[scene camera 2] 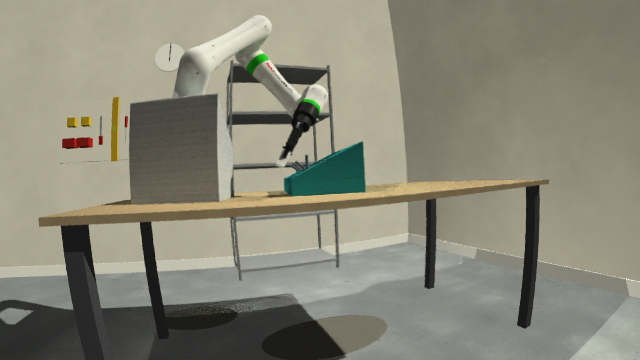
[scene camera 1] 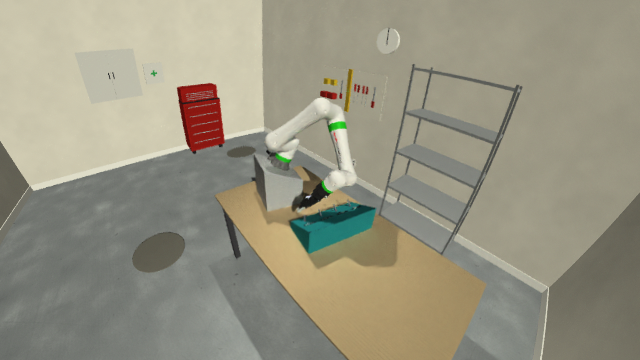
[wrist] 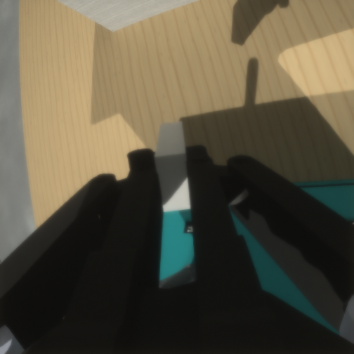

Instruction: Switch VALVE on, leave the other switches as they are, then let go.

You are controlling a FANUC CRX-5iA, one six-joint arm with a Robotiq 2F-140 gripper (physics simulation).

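The teal switch box [scene camera 1: 340, 233] [scene camera 2: 335, 176] [wrist: 325, 199] has a sloped top with several grey toggle levers. In the second scene view one lever [scene camera 2: 306, 161] stands more upright than the leaning levers beside it. The labels are too small or hidden, so I cannot tell which switch is VALVE. My gripper [scene camera 1: 300, 209] [scene camera 2: 282, 163] [wrist: 173, 142] is shut with nothing between its fingers. Its pale tips are above and just beyond the box's low edge, on the pedestal side, apart from the levers. In the wrist view the fingers hide much of the box; part of a small label [wrist: 189, 228] shows.
The grey pedestal [scene camera 1: 282, 189] [scene camera 2: 175, 150] [wrist: 130, 11] stands behind the gripper on the wooden table [scene camera 1: 400, 300] [scene camera 2: 425, 191] [wrist: 60, 100]. A shelf rack [scene camera 1: 452, 125] [scene camera 2: 305, 75] stands beyond the table. A red tool cabinet [scene camera 1: 202, 122] is against the far wall.
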